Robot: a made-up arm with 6 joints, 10 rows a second.
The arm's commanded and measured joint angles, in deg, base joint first. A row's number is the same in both.
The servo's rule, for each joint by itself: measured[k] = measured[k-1] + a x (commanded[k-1-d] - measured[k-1]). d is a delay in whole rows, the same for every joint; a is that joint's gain. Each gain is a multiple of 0.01, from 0.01 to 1. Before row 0 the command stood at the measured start. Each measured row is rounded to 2 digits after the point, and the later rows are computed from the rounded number. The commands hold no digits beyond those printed.
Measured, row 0:
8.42, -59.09, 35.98, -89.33, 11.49, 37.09
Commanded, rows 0 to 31:
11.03, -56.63, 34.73, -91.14, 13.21, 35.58
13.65, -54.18, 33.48, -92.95, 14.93, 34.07
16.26, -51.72, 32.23, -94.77, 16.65, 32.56
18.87, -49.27, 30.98, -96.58, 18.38, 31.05
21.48, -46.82, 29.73, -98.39, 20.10, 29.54
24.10, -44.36, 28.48, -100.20, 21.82, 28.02
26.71, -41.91, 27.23, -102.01, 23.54, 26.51
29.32, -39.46, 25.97, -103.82, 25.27, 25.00
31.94, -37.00, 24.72, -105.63, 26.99, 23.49
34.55, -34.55, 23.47, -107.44, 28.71, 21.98
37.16, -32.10, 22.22, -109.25, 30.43, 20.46
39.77, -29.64, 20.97, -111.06, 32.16, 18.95
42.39, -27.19, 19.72, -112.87, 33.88, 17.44
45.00, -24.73, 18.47, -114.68, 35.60, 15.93
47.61, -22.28, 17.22, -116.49, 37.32, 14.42
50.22, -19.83, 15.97, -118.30, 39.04, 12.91
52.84, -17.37, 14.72, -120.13, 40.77, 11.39
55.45, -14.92, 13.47, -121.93, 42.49, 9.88
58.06, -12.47, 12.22, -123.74, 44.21, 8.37
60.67, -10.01, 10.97, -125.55, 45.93, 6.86
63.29, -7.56, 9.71, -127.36, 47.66, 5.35
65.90, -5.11, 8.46, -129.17, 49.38, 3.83
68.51, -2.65, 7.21, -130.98, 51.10, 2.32
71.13, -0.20, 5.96, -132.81, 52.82, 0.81
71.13, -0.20, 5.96, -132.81, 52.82, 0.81
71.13, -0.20, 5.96, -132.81, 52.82, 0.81
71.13, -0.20, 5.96, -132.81, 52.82, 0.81
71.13, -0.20, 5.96, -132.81, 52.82, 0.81
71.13, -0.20, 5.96, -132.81, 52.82, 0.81
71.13, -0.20, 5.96, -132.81, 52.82, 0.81
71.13, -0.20, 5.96, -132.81, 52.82, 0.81
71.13, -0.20, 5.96, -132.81, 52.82, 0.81
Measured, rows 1 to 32:
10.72, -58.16, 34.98, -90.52, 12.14, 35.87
13.30, -56.65, 33.78, -92.12, 13.20, 34.41
15.90, -54.78, 32.54, -93.87, 14.51, 32.91
18.51, -52.69, 31.29, -95.66, 15.98, 31.40
21.12, -50.46, 30.04, -97.46, 17.55, 29.89
23.74, -48.14, 28.79, -99.27, 19.17, 28.38
26.35, -45.77, 27.54, -101.08, 20.83, 26.87
28.96, -43.37, 26.28, -102.89, 22.52, 25.36
31.58, -40.95, 25.03, -104.70, 24.22, 23.85
34.19, -38.52, 23.78, -106.51, 25.93, 22.34
36.80, -36.08, 22.53, -108.32, 27.64, 20.82
39.41, -33.63, 21.28, -110.13, 29.36, 19.31
42.03, -31.18, 20.03, -111.94, 31.08, 17.80
44.64, -28.73, 18.78, -113.75, 32.80, 16.29
47.25, -26.28, 17.53, -115.56, 34.52, 14.78
49.86, -23.83, 16.28, -117.37, 36.24, 13.27
52.48, -21.38, 15.03, -119.19, 37.96, 11.75
55.09, -18.93, 13.78, -121.00, 39.68, 10.24
57.70, -16.48, 12.53, -122.81, 41.40, 8.73
60.31, -14.02, 11.28, -124.62, 43.12, 7.22
62.93, -11.57, 10.02, -126.43, 44.85, 5.71
65.54, -9.12, 8.77, -128.24, 46.57, 4.19
68.15, -6.66, 7.52, -130.05, 48.29, 2.68
70.77, -4.21, 6.27, -131.87, 50.01, 1.17
71.09, -2.69, 6.02, -132.49, 51.08, 0.88
71.13, -1.74, 5.97, -132.70, 51.74, 0.82
71.13, -1.15, 5.96, -132.77, 52.15, 0.81
71.13, -0.79, 5.96, -132.80, 52.40, 0.81
71.13, -0.57, 5.96, -132.81, 52.56, 0.81
71.13, -0.43, 5.96, -132.81, 52.66, 0.81
71.13, -0.34, 5.96, -132.81, 52.72, 0.81
71.13, -0.29, 5.96, -132.81, 52.76, 0.81
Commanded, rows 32 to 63:
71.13, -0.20, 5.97, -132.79, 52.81, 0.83
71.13, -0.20, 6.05, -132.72, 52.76, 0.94
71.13, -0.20, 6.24, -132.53, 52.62, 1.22
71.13, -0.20, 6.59, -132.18, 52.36, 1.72
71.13, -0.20, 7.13, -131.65, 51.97, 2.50
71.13, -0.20, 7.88, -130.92, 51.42, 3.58
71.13, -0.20, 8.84, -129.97, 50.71, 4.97
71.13, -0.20, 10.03, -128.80, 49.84, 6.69
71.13, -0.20, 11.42, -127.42, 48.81, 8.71
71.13, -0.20, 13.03, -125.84, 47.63, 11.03
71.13, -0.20, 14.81, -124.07, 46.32, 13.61
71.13, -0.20, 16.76, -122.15, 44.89, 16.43
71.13, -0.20, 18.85, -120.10, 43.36, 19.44
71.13, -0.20, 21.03, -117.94, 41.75, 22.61
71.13, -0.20, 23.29, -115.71, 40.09, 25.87
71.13, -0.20, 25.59, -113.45, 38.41, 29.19
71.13, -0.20, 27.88, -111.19, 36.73, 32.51
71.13, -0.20, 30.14, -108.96, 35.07, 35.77
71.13, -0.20, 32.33, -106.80, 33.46, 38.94
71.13, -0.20, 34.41, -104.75, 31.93, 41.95
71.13, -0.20, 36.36, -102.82, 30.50, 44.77
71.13, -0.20, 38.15, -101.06, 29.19, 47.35
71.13, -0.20, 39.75, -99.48, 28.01, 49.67
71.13, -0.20, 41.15, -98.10, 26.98, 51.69
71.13, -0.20, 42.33, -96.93, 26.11, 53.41
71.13, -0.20, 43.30, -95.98, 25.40, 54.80
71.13, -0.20, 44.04, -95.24, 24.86, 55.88
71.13, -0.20, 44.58, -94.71, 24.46, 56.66
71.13, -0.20, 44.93, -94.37, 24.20, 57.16
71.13, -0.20, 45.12, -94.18, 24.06, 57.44
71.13, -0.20, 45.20, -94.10, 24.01, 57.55
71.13, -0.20, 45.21, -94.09, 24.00, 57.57
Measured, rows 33 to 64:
71.13, -0.26, 5.97, -132.80, 52.78, 0.83
71.13, -0.24, 6.03, -132.75, 52.77, 0.92
71.13, -0.22, 6.20, -132.60, 52.71, 1.16
71.13, -0.21, 6.51, -132.32, 52.58, 1.61
71.13, -0.21, 7.01, -131.88, 52.35, 2.33
71.13, -0.21, 7.71, -131.25, 52.00, 3.34
71.13, -0.21, 8.61, -130.41, 51.51, 4.66
71.13, -0.21, 9.75, -129.35, 50.88, 6.30
71.13, -0.21, 11.09, -128.08, 50.09, 8.25
71.13, -0.21, 12.64, -126.60, 49.16, 10.50
71.13, -0.21, 14.38, -124.93, 48.08, 13.02
71.13, -0.21, 16.28, -123.10, 46.87, 15.78
71.13, -0.21, 18.34, -121.12, 45.54, 18.74
71.13, -0.21, 20.49, -119.02, 44.10, 21.87
71.13, -0.21, 22.73, -116.84, 42.58, 25.11
71.13, -0.21, 25.02, -114.60, 41.00, 28.41
71.13, -0.21, 27.31, -112.35, 39.38, 31.73
71.13, -0.21, 29.57, -110.11, 37.74, 35.00
71.13, -0.21, 31.78, -107.93, 36.11, 38.19
71.13, -0.21, 33.88, -105.83, 34.52, 41.24
71.13, -0.21, 35.86, -103.84, 32.99, 44.10
71.13, -0.21, 37.69, -102.01, 31.55, 46.73
71.13, -0.21, 39.34, -100.34, 30.20, 49.11
71.13, -0.21, 40.79, -98.86, 28.98, 51.20
71.13, -0.21, 42.02, -97.59, 27.89, 52.99
71.13, -0.21, 43.04, -96.53, 26.94, 54.46
71.13, -0.21, 43.84, -95.68, 26.15, 55.61
71.13, -0.21, 44.43, -95.04, 25.51, 56.46
71.13, -0.21, 44.83, -94.60, 25.01, 57.03
71.13, -0.21, 45.06, -94.32, 24.65, 57.36
71.13, -0.21, 45.17, -94.17, 24.41, 57.51
71.13, -0.21, 45.20, -94.12, 24.25, 57.56

